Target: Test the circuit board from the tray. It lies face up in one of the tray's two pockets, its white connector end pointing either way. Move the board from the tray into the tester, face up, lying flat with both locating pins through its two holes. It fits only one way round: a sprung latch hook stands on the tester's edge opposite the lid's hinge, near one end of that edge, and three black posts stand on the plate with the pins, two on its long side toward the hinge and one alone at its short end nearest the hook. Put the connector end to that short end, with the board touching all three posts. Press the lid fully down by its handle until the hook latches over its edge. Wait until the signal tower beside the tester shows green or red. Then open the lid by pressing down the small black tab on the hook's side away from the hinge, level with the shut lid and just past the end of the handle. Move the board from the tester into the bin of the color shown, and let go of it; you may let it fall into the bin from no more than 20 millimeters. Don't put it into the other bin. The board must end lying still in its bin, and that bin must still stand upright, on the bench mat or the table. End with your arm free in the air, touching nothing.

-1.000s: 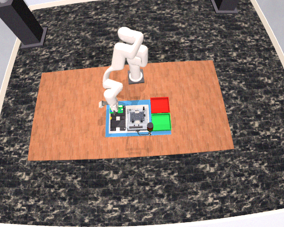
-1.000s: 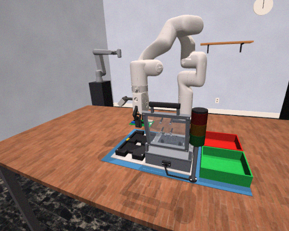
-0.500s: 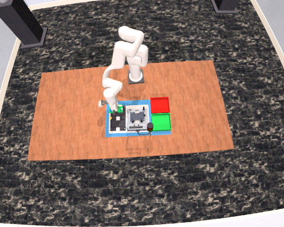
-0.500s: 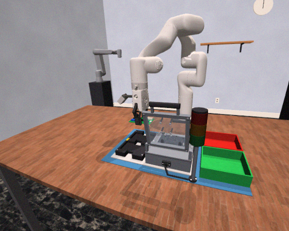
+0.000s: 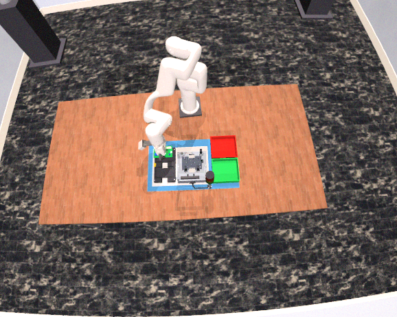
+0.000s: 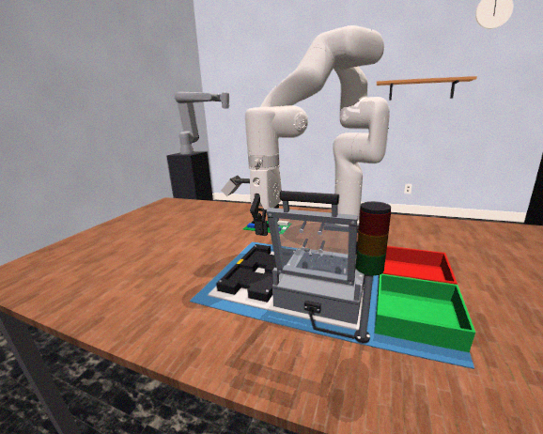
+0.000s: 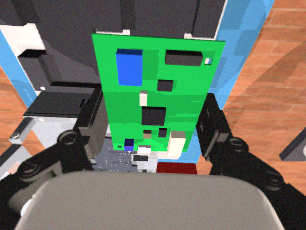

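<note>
My gripper is now 7 cm short of the tester plate, 17 cm to the right of it and 5 cm above it. Round my hand: small black tab (22 cm to the left, 4 cm below); then clear lid (19 cm ahead, 16 cm to the left, 6 cm above); then green circuit board (right at my hand).
</note>
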